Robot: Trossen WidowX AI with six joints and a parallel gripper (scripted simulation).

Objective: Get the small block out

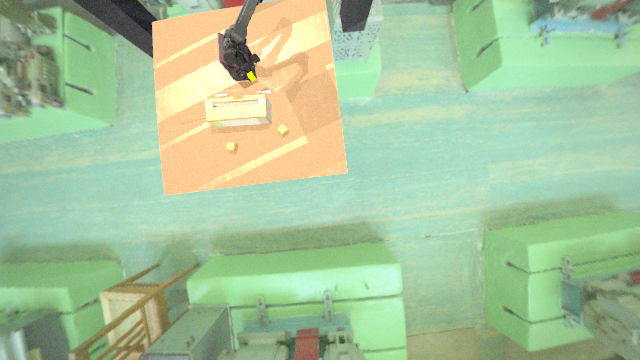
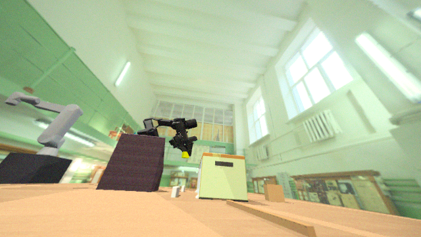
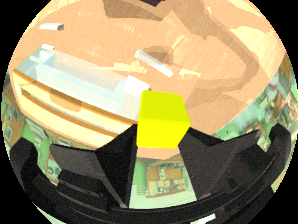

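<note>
The yellow block is 2 cm behind my gripper tip, 1 cm to the right of it and 1 cm above it. Also, from my gripper tip: flat wooden strip 51 cm to the right, 17 cm below, 11 cm ahead; then pale box 15 cm to the right, 11 cm below, 9 cm ahead.
</note>
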